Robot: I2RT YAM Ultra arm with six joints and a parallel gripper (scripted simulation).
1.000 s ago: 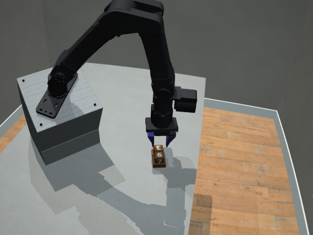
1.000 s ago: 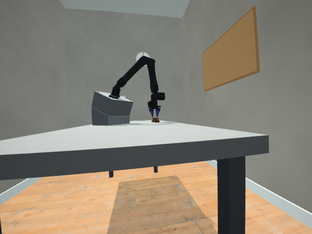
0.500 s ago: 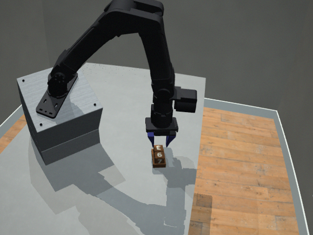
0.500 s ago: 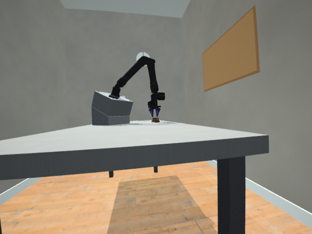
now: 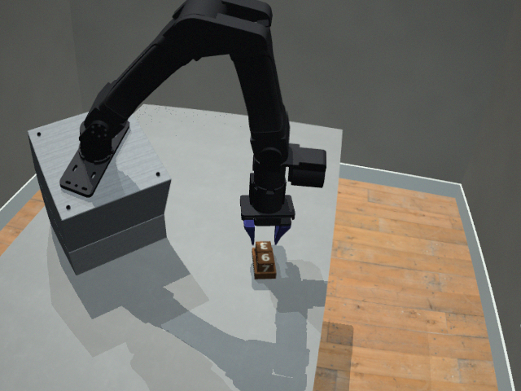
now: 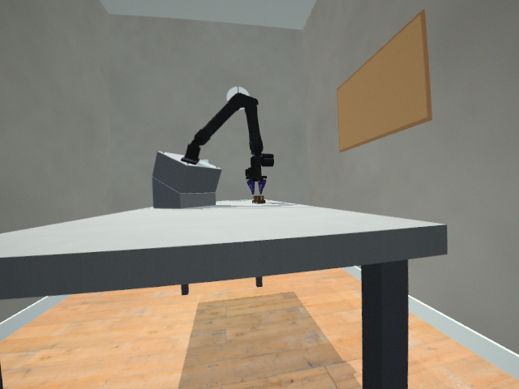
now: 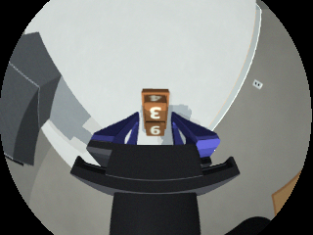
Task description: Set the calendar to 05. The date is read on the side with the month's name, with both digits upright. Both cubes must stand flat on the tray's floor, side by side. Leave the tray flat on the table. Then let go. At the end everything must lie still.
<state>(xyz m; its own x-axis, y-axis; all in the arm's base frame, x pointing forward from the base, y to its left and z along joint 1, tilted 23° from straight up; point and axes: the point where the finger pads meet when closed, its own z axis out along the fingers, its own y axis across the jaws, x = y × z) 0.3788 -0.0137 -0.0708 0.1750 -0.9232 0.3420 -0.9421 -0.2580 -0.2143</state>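
My hand is 3 cm above the brown wooden cube. The rest, counted from my hand: brown tray 2 cm to the right, 5 cm below.
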